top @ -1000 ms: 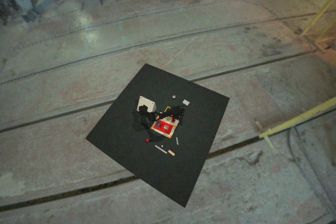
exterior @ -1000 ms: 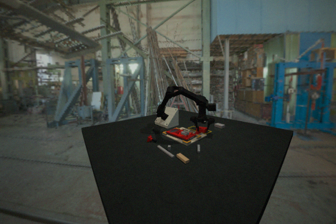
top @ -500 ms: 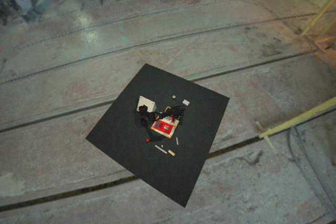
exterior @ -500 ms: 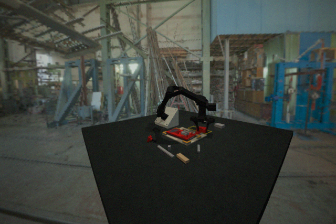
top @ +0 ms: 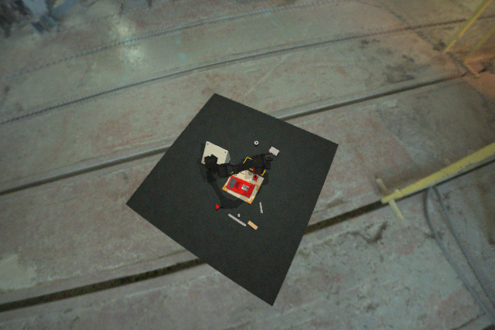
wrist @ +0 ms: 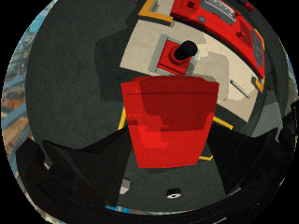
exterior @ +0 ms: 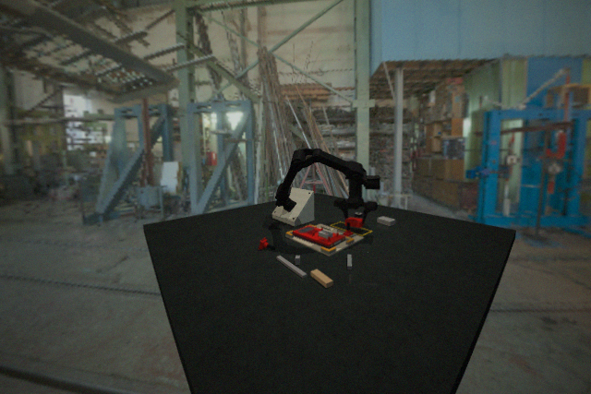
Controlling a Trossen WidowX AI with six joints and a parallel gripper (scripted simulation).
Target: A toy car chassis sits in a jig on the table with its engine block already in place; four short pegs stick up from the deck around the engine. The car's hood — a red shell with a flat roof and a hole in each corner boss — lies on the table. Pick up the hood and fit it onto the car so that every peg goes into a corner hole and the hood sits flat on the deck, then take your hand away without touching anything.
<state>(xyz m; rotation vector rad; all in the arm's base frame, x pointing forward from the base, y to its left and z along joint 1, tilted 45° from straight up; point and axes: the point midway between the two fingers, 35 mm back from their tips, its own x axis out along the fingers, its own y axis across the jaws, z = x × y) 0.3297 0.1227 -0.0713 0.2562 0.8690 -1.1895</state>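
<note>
Now: gripper tip 18 cm to the left of the grey engine block and 2 cm above it. Round my gripper tip: red hood right at my gripper tip; then grey bar 8 cm ahead, 41 cm to the right, 4 cm below; then beige jig 3 cm behind, 17 cm to the right, 3 cm below.
</note>
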